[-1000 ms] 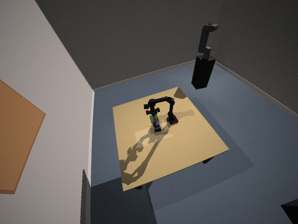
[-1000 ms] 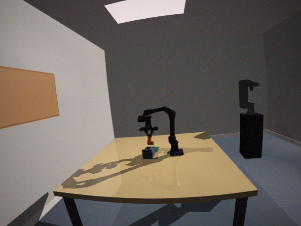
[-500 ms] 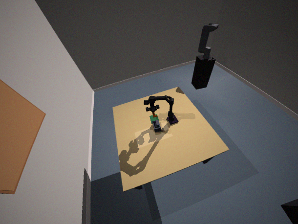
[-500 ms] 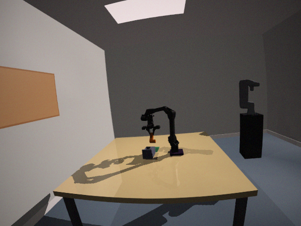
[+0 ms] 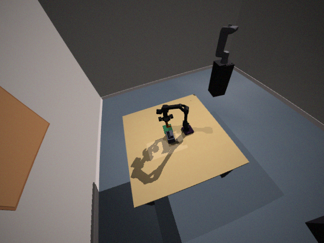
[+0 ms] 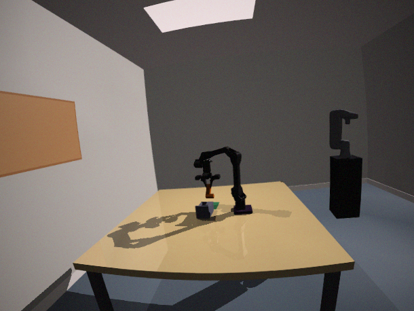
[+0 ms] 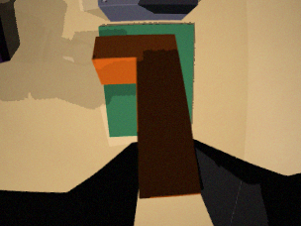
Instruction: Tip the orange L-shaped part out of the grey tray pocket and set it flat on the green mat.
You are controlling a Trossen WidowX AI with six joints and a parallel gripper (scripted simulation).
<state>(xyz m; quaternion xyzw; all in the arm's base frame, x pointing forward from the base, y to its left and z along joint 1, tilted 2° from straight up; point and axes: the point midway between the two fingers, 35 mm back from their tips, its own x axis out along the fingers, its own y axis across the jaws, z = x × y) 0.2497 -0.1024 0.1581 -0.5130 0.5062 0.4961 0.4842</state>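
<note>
Now: gripper tip 20 mm to the right of the green mat and 150 mm above it. The rest, counted from my gripper tip: orange L-shaped part 20 mm behind, 30 mm to the left, 30 mm below.
</note>
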